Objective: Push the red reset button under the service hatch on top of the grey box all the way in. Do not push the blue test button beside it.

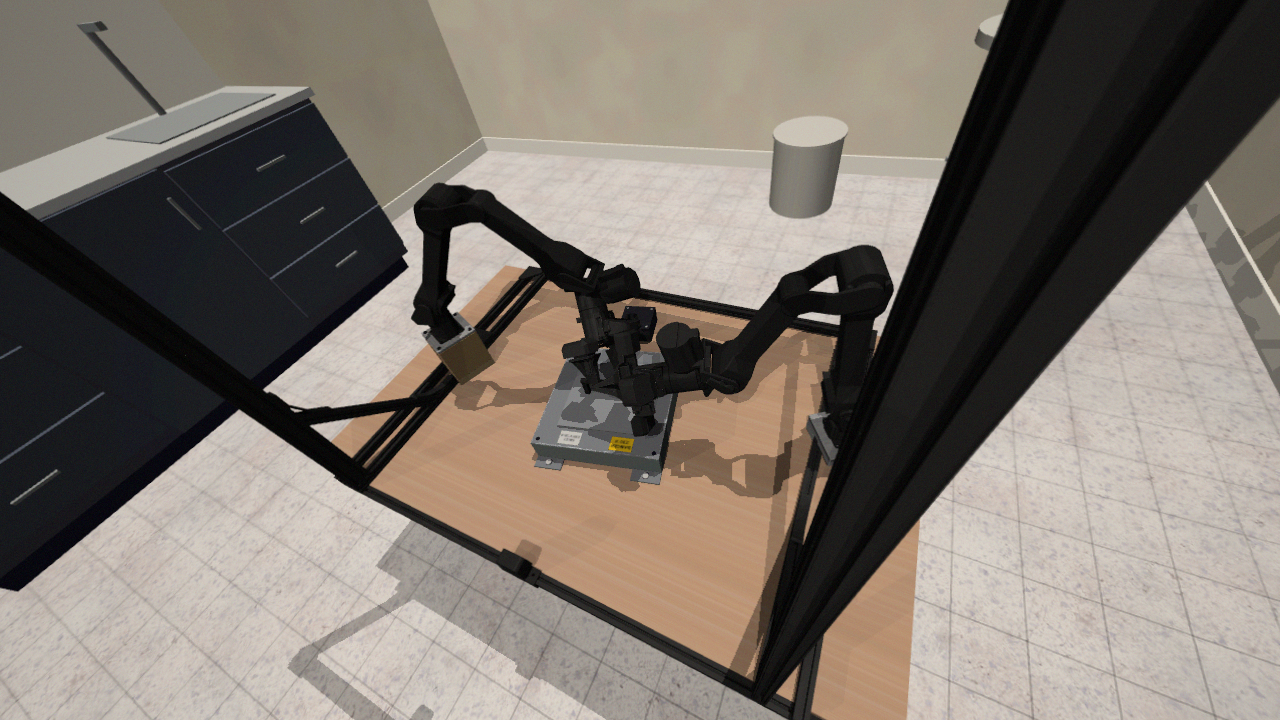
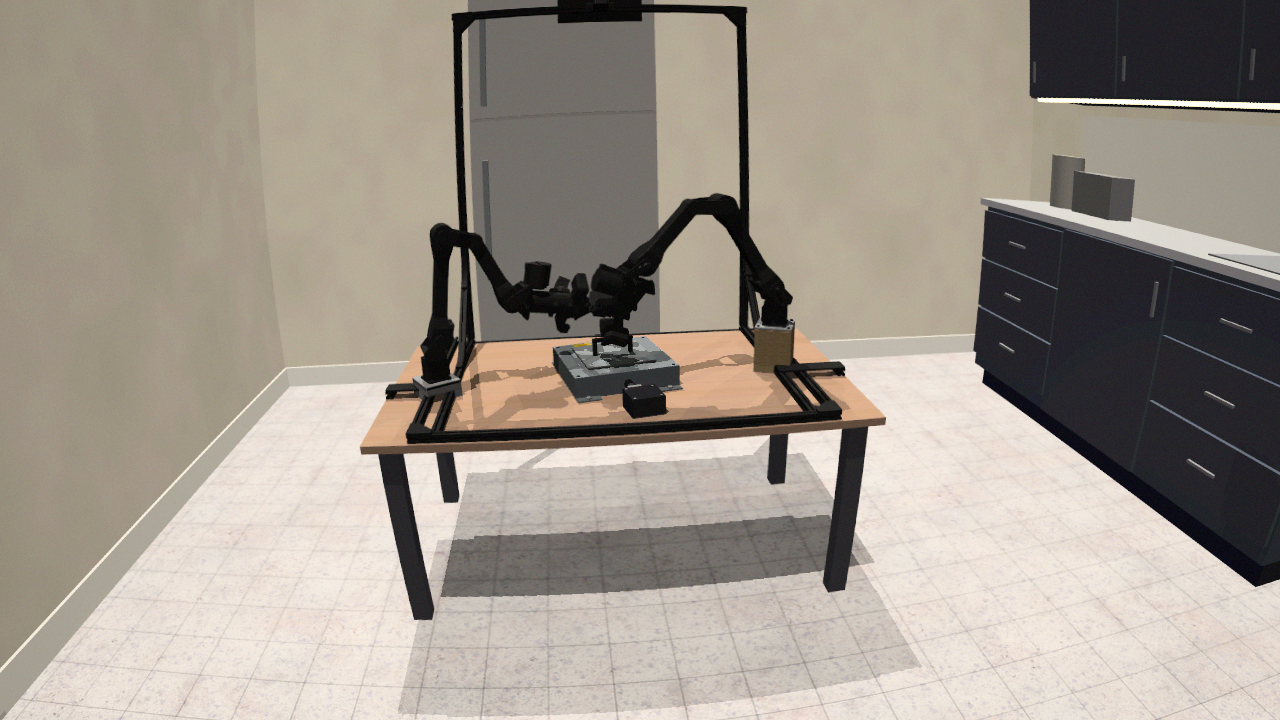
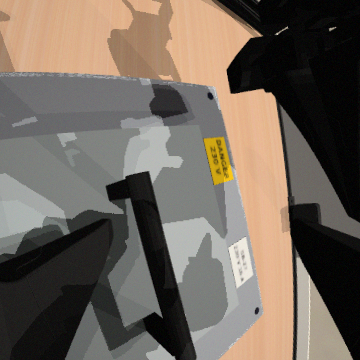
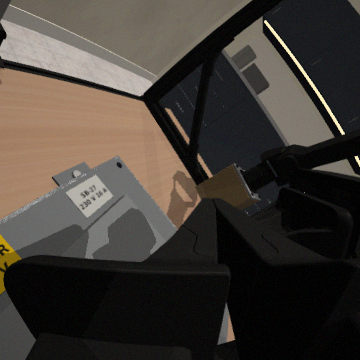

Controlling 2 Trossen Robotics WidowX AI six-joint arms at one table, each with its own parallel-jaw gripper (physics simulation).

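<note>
The grey box (image 1: 580,417) (image 2: 602,386) (image 3: 71,93) (image 4: 46,218) sits mid-table. Its service hatch (image 3: 189,200) lies shut and flat, with a black bar handle (image 3: 153,243) (image 2: 612,349) on top. My left gripper (image 1: 599,367) (image 2: 615,336) (image 3: 202,227) is open and low over the hatch, one finger on each side of the handle, not touching it. My right gripper (image 1: 645,420) (image 2: 563,325) (image 4: 209,206) is shut and empty, hovering over the box's edge near the yellow danger label (image 1: 622,445) (image 3: 218,161).
A white rating label (image 3: 241,262) (image 4: 89,196) is on the box top. A brown block (image 1: 462,353) (image 2: 773,346) marks the left arm's base. A small black box (image 2: 645,400) sits on the black frame rail (image 2: 623,429). A grey bin (image 1: 807,166) and dark drawers (image 1: 323,236) stand off-table.
</note>
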